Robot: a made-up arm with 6 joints. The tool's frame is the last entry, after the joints.
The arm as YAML. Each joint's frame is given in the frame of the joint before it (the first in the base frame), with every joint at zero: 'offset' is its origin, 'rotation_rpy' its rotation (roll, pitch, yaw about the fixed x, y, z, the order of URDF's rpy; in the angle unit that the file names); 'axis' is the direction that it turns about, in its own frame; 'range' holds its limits. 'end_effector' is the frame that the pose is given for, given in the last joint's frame.
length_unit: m
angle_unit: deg
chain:
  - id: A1
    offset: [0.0, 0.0, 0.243]
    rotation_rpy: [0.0, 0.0, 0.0]
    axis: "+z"
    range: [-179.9, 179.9]
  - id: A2
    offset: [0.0, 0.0, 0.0]
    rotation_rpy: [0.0, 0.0, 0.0]
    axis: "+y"
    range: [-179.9, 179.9]
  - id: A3
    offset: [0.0, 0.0, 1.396]
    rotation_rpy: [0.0, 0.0, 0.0]
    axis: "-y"
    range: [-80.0, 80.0]
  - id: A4
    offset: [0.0, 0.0, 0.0]
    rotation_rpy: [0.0, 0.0, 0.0]
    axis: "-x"
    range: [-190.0, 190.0]
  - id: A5
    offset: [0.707, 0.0, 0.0]
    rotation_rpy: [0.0, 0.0, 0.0]
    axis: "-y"
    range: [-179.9, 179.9]
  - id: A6
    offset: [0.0, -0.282, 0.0]
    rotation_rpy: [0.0, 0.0, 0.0]
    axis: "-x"
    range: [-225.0, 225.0]
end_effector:
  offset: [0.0, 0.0, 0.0]
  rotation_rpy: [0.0, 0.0, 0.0]
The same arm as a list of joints. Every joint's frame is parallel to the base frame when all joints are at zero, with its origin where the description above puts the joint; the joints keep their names.
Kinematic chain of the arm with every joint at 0, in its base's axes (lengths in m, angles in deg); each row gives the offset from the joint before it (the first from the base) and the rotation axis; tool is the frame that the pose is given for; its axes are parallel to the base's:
A1: xyz 0.0000 0.0000 0.2430 axis +z
A2: xyz 0.0000 0.0000 0.0000 axis +y
A3: xyz 0.0000 0.0000 1.3960 axis -y
A4: xyz 0.0000 0.0000 0.0000 axis -x
A5: xyz 0.7070 0.0000 0.0000 axis -y
A6: xyz 0.0000 -0.2820 0.0000 axis -x
tool: xyz 0.0000 0.0000 0.0000
Joint limits (deg, base to tool): -179.90..179.90 -179.90..179.90 -80.00..80.00 -190.00..190.00 -179.90..179.90 -225.00..225.00

